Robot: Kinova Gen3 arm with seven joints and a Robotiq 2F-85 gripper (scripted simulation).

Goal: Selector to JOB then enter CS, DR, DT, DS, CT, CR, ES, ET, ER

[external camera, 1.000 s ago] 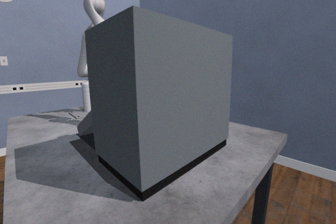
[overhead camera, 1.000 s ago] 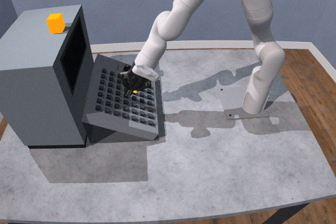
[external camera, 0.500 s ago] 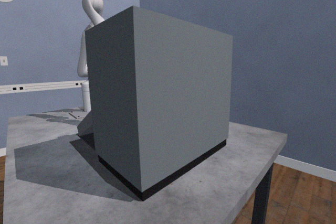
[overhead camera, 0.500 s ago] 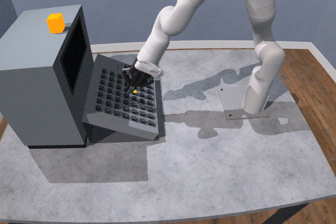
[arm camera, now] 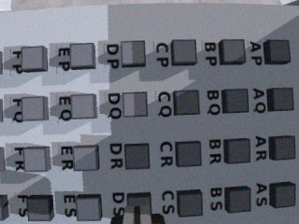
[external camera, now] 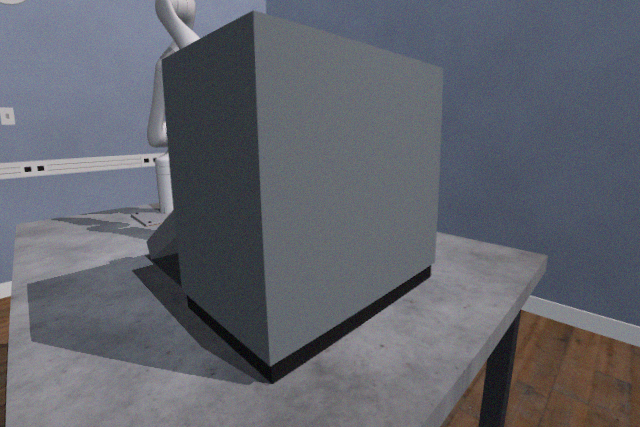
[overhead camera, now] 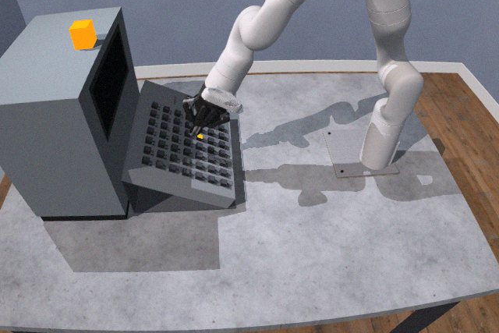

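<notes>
Right now my hand is 160 mm to the left of the black selector knob, 30 mm short of it and 30 mm above it. From my hand the other things lie so: key: 60 mm below, 30 mm to the right; sloped keypad: 80 mm below, 50 mm to the right, 50 mm ahead.
</notes>
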